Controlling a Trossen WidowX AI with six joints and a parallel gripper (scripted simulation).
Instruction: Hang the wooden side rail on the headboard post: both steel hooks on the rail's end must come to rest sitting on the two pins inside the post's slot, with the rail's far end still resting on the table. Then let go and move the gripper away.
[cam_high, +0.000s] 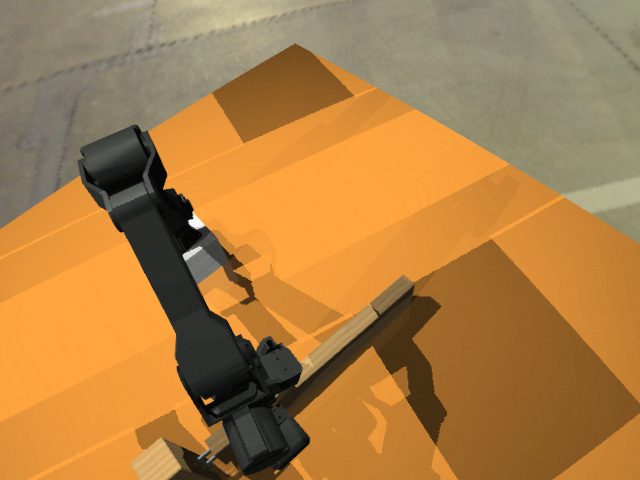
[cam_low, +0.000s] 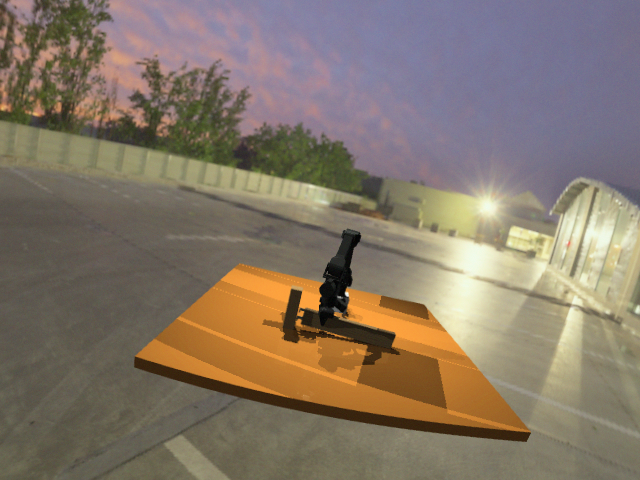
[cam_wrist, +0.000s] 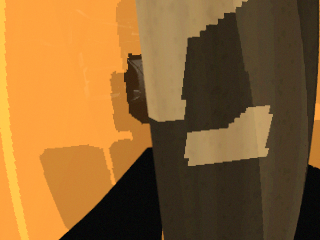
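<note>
Right now my gripper tip is 130 mm to the left of the headboard post, 40 mm below it and 20 mm past it.
</note>
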